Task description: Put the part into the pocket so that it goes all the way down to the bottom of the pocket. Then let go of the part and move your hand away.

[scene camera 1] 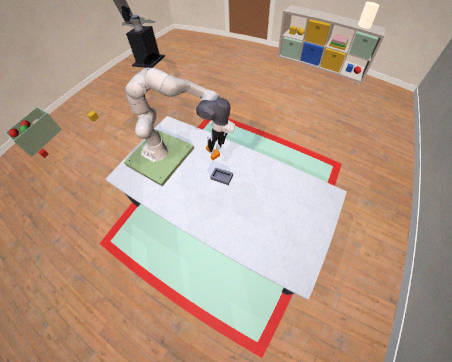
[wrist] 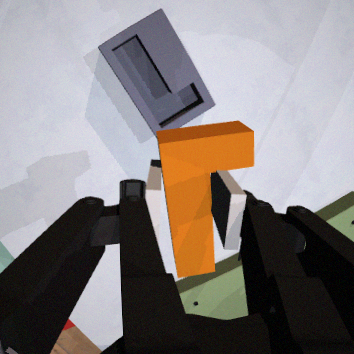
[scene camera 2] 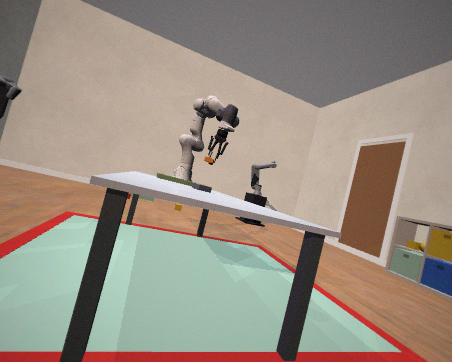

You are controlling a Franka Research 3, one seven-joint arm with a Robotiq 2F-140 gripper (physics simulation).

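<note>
My gripper (scene camera 1: 214, 148) (scene camera 2: 212, 156) (wrist: 184, 181) is shut on the orange L-shaped part (scene camera 1: 215, 155) (scene camera 2: 209, 160) (wrist: 187, 200) and holds it in the air above the table. In the wrist view the part's long leg runs toward the camera's lower edge and its short foot points right at the far end. The grey block (scene camera 1: 229, 181) (scene camera 2: 202, 188) (wrist: 175, 60) with the L-shaped pocket (wrist: 145, 67) lies on the table, beyond the part in the wrist view and turned relative to it. The pocket's outline looks mirrored to the part's. The part is outside the pocket.
The white table (scene camera 1: 270, 215) (scene camera 2: 240, 206) carries the arm's green base plate (scene camera 1: 170, 170) (scene camera 2: 170, 177) (wrist: 220, 295). A red-edged green mat (scene camera 1: 200, 290) (scene camera 2: 200, 300) lies under the table. A second robot on a black stand (scene camera 1: 143, 46) (scene camera 2: 255, 199) and a shelf unit stand farther off.
</note>
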